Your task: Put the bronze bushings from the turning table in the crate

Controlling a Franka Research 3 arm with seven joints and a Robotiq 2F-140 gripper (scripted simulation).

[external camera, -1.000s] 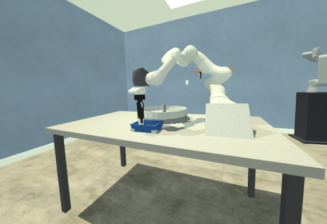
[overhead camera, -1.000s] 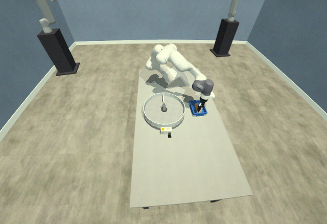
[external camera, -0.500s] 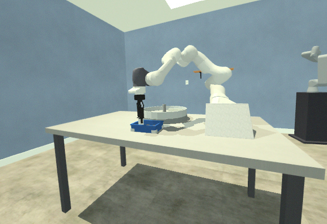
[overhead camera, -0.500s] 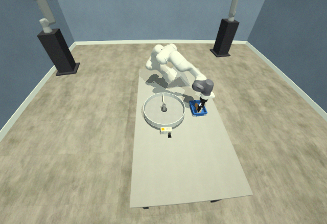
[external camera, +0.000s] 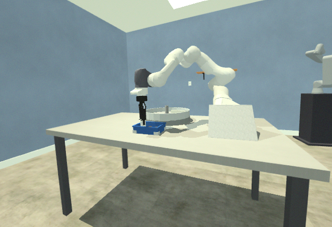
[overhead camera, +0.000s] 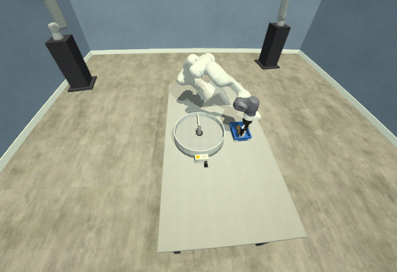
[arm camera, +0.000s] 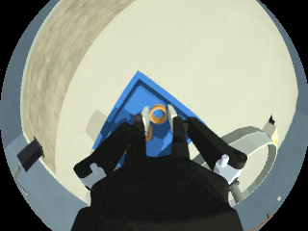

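Now: the crate 5 cm behind my hand and 2 cm below it. Also, from my hand: turning table (8 cm behind, 36 cm to the right, 1 cm above).
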